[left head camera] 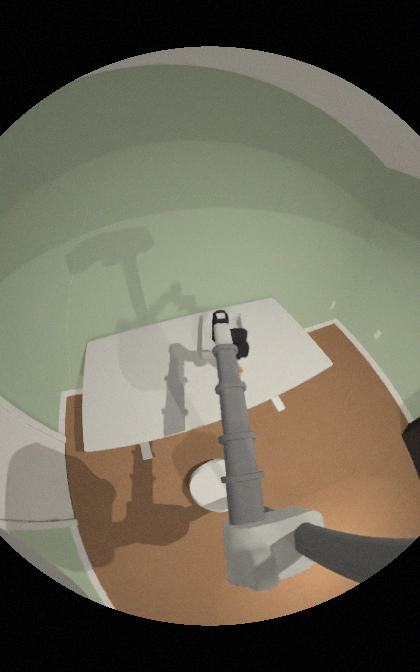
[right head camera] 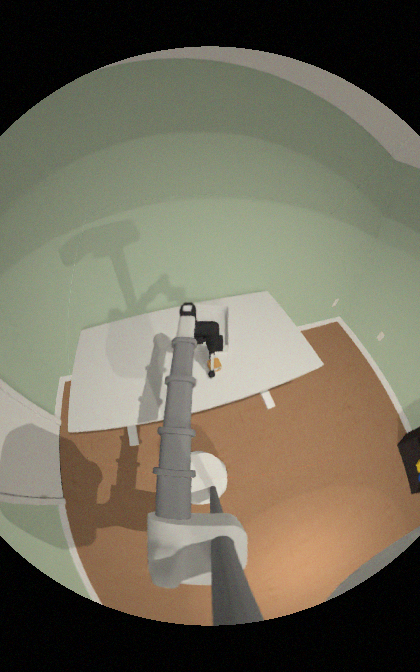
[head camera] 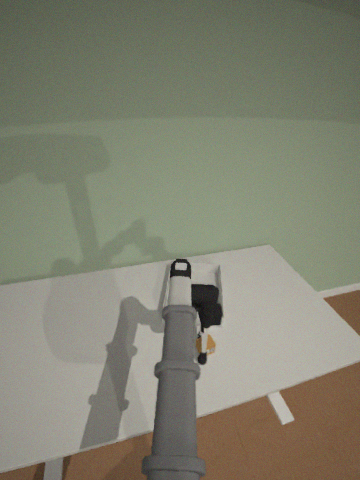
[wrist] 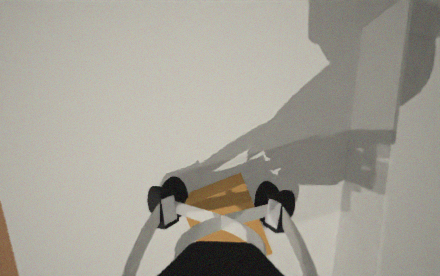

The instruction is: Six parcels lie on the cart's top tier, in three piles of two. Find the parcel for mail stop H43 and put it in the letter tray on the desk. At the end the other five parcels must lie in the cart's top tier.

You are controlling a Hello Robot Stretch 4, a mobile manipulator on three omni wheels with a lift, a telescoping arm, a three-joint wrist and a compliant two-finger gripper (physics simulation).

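Places are measured from the robot's base along level axes (x ahead, y left, z up), in metres.
Pixels of known places: gripper, fingertip midpoint: (head camera: 201, 350) (wrist: 220, 194).
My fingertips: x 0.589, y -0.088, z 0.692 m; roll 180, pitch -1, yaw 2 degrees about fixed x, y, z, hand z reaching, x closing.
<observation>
For each thing: its middle in the pictures, then the offset to it from my fingertips. Level surfaces: height alone.
- orange parcel at the middle of its body: (wrist: 226, 219) (head camera: 205, 345) dy -0.014, dx +0.007, dz +0.026 m
- desk at its surface level: dz +0.000 m
- white letter tray at the middle of its body: (head camera: 194, 290) dy +0.022, dx +0.282, dz +0.032 m
An orange parcel (head camera: 210, 345) (left head camera: 240, 370) (right head camera: 216, 364) (wrist: 219, 201) is at the desk (head camera: 275, 320) (left head camera: 290, 350) (right head camera: 270, 345) (wrist: 100, 100), outside the letter tray and just in front of it. No stop code is readable on it. My gripper (head camera: 202, 346) (right head camera: 212, 362) (wrist: 220, 194) points down with a fingertip at each side of the parcel, shut on it. I cannot tell whether the parcel touches the desk top. The white letter tray (head camera: 220, 295) (right head camera: 227, 325) (wrist: 380, 75) stands near the wall, partly hidden by my arm and wrist.
A round white seat (left head camera: 207, 487) (right head camera: 210, 477) stands on the brown floor before the desk, beneath my arm. A dark object (left head camera: 414, 440) (right head camera: 407, 460) with yellow and blue things shows at the right edge. A green wall rises behind the desk.
</observation>
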